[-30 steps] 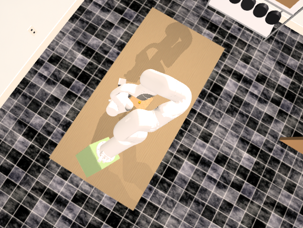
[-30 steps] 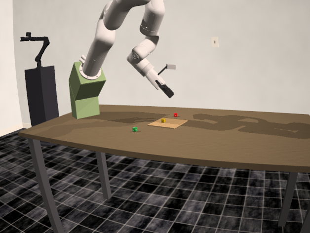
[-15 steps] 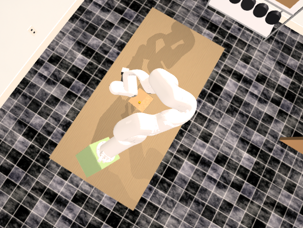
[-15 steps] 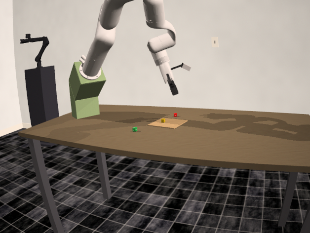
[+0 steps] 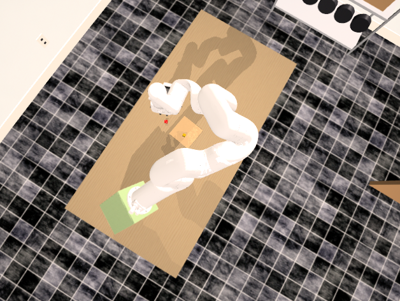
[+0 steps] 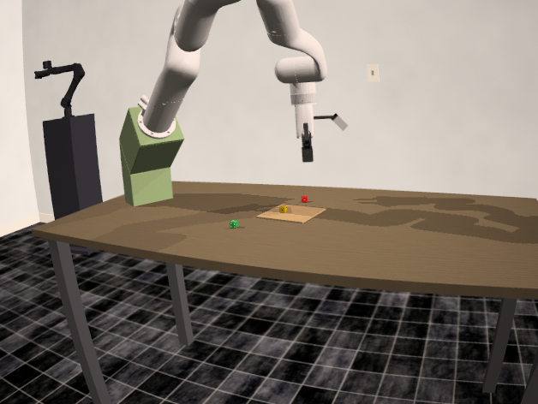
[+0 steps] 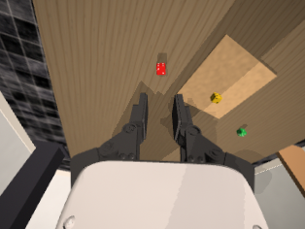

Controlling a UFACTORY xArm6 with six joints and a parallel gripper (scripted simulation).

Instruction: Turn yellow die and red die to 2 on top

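Now: the red die 10 mm behind my hand and 140 mm below it. Round my hand: green die 140 mm behind, 270 mm to the right, 140 mm below; then tan mat 20 mm behind, 140 mm to the right, 140 mm below; then yellow die 50 mm behind, 130 mm to the right, 130 mm below.
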